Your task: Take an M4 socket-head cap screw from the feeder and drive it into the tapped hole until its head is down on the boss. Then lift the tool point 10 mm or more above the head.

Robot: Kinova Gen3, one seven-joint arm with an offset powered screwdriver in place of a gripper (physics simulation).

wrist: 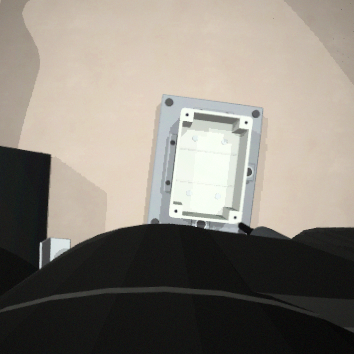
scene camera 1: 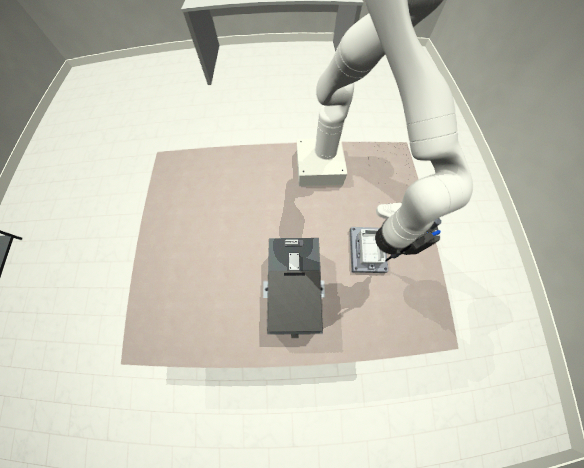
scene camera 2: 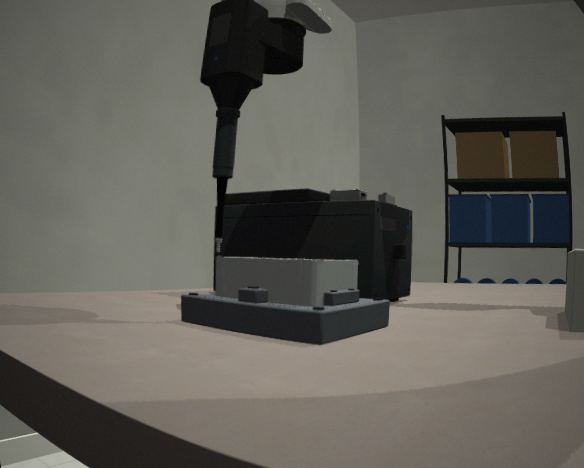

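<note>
My screwdriver, the gripper (scene camera 2: 219,239), points down with a small grey cap screw (scene camera 2: 218,245) upright at its bit tip. The screw's lower end is close above the near-left top edge of the pale open housing (scene camera 1: 370,249) (scene camera 2: 265,275) (wrist: 207,167); contact cannot be told. In the wrist view the dark bit (wrist: 245,228) shows beside the housing's lower right corner boss (wrist: 235,217), which has a dark hole; the arm hides the screw there. The housing sits on a grey fixture plate (scene camera 1: 354,257) (scene camera 2: 280,318) (wrist: 159,132). The dark feeder (scene camera 1: 295,305) (scene camera 2: 300,230) (wrist: 22,195) stands apart from it.
The arm's white base block (scene camera 1: 322,178) stands behind the feeder. Low clamp blocks (scene camera 2: 253,295) (scene camera 2: 341,297) sit around the housing on the plate. A shelf rack (scene camera 2: 507,245) with boxes stands at the back right.
</note>
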